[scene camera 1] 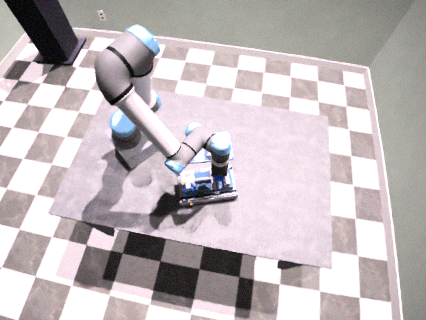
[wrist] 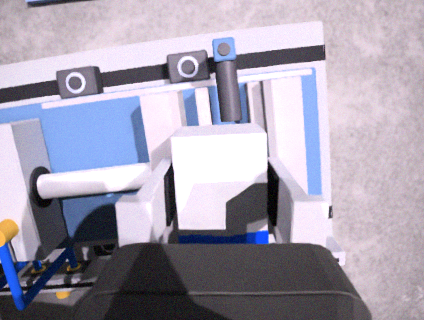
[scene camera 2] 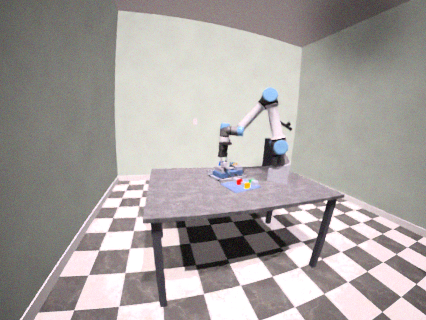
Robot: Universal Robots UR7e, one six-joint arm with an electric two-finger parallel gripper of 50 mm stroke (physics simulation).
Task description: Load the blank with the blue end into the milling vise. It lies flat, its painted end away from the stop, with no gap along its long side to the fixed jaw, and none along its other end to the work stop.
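Observation:
The blank (wrist: pixel 220 160) is a white block with its blue end toward the wrist, at the bottom of the wrist view. My gripper (wrist: pixel 220 178) (scene camera 1: pixel 220 186) (scene camera 2: pixel 223 164) is shut on it, one finger along each long side. The blank is over or between the jaws of the blue and white milling vise (scene camera 1: pixel 207 199) (scene camera 2: pixel 229 174) (wrist: pixel 95 130). The fixed jaw (wrist: pixel 287 130) is to its right, the moving jaw (wrist: pixel 161 112) to its left. The work stop, a dark rod (wrist: pixel 229 92), points at its white end; whether they touch is unclear. Its underside and blank-to-jaw contact are hidden.
A white spindle (wrist: pixel 95 181) runs to the moving jaw. Blue levers with yellow knobs (wrist: pixel 8 231) stand at the vise's left. Dark clamps (wrist: pixel 187 66) (wrist: pixel 79 82) sit along its far rail. A blue mat (scene camera 2: pixel 234 189) with red (scene camera 2: pixel 239 181) and yellow (scene camera 2: pixel 247 185) parts lies beside the vise.

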